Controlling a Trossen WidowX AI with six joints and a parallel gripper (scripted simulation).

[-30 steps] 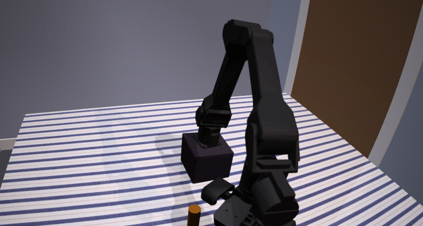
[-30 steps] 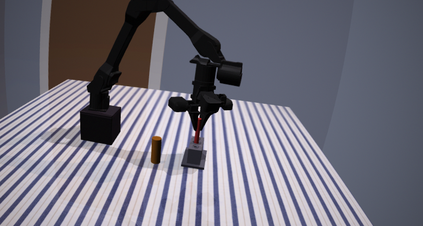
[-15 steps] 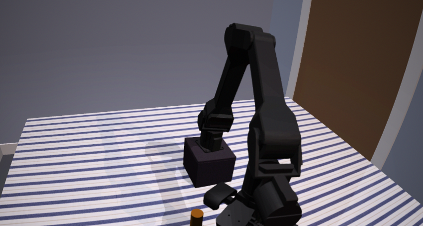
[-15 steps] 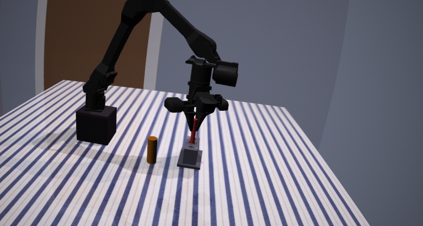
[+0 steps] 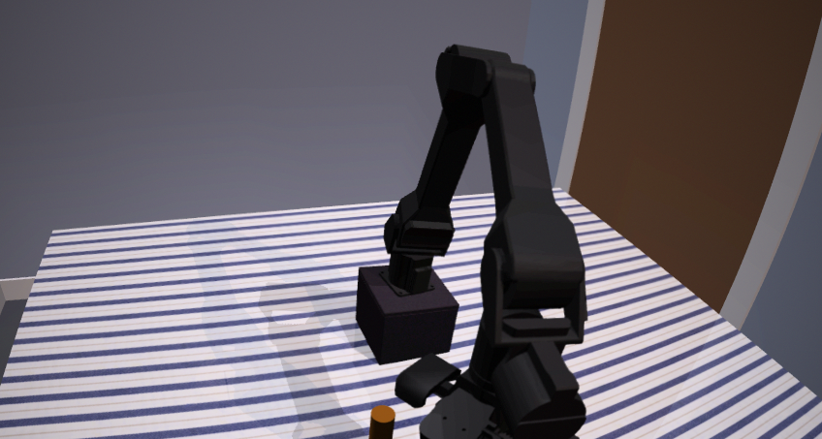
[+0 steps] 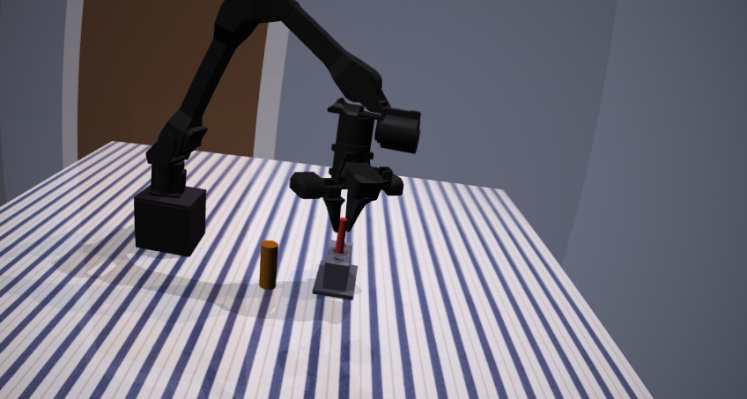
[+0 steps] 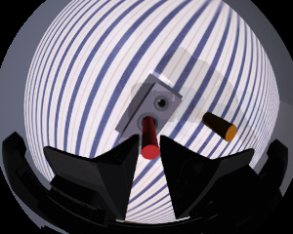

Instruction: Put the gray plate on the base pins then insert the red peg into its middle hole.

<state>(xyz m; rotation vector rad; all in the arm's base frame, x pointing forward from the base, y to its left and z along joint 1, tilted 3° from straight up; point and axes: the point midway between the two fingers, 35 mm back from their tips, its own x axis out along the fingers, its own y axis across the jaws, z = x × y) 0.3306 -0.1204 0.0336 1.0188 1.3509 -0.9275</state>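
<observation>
Now: gripper tip 20 mm above the red peg. Round my gripper tip: orange cylinder: 120 mm behind, 60 mm below, 40 mm to the right; gray plate: 50 mm below; flat base: 90 mm below.
</observation>
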